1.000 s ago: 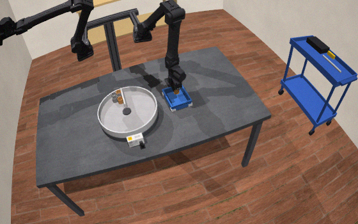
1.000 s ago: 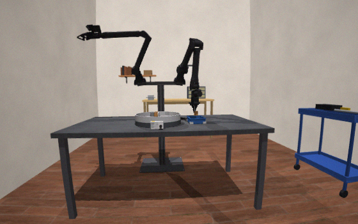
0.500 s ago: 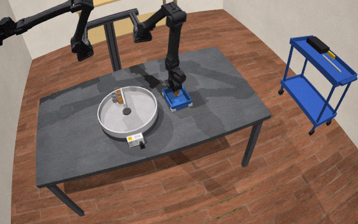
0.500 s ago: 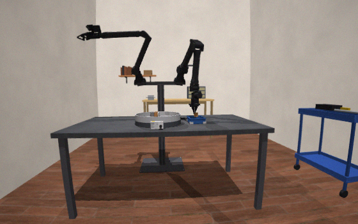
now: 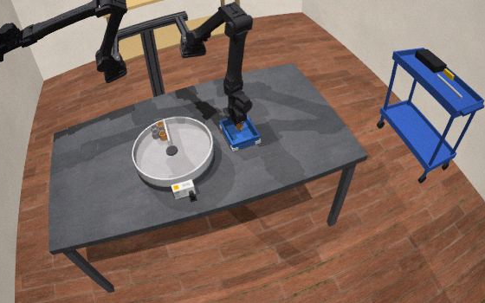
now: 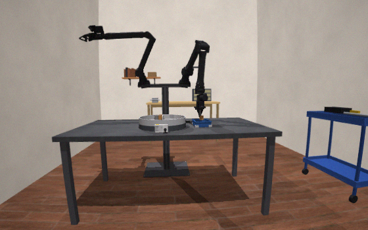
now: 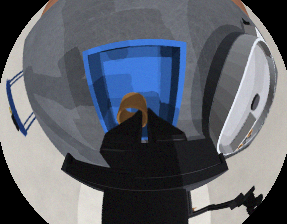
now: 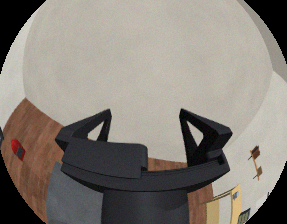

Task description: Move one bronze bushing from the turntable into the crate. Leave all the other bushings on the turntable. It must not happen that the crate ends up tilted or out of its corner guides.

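The blue crate is 10 mm to the left of my left hand and 60 mm below it.
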